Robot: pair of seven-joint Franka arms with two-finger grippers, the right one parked.
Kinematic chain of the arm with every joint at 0, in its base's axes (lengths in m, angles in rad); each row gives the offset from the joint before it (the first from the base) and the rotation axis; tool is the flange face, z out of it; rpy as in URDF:
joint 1: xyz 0 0 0.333 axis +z
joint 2: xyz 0 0 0 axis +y
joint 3: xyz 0 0 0.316 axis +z
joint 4: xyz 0.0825 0 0 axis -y
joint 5: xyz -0.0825 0 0.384 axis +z
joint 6: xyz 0 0 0 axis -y
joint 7: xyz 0.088 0 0 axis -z
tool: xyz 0 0 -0.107 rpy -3.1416 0 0
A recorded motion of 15 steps. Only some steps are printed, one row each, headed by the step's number.
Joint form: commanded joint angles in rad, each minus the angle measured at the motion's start. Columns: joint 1, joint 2, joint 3, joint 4, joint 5, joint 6, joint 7.
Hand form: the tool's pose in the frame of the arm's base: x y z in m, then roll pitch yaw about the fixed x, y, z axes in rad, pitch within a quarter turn. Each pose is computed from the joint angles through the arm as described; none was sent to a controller.
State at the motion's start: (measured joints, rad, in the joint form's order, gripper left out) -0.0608 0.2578 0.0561 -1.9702 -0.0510 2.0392 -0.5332
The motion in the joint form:
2: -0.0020 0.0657 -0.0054 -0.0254 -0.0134 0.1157 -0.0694
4: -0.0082 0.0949 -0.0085 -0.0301 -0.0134 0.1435 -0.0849
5: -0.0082 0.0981 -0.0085 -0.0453 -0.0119 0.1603 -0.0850
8: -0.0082 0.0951 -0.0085 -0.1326 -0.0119 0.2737 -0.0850
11: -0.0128 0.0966 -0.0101 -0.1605 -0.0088 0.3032 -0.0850
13: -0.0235 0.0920 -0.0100 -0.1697 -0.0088 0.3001 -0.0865
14: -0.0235 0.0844 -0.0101 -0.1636 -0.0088 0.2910 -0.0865
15: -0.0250 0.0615 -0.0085 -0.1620 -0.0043 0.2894 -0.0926
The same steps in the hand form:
2: 0.5855 -0.0105 0.2859 -3.0738 0.1528 0.6343
4: 0.5856 -0.0156 0.2688 -3.0663 0.1556 0.6425
5: 0.5823 -0.0152 0.2620 -3.0637 0.1557 0.6427
8: 0.5655 -0.0134 0.2379 -3.0778 0.1297 0.6450
11: 0.5585 -0.0163 0.2287 -3.0755 0.1279 0.6379
13: 0.5549 -0.0220 0.2276 -3.0707 0.1341 0.6295
14: 0.5569 -0.0223 0.2335 -3.0742 0.1310 0.6286
15: 0.5594 -0.0224 0.2467 -3.0860 0.1113 0.6297

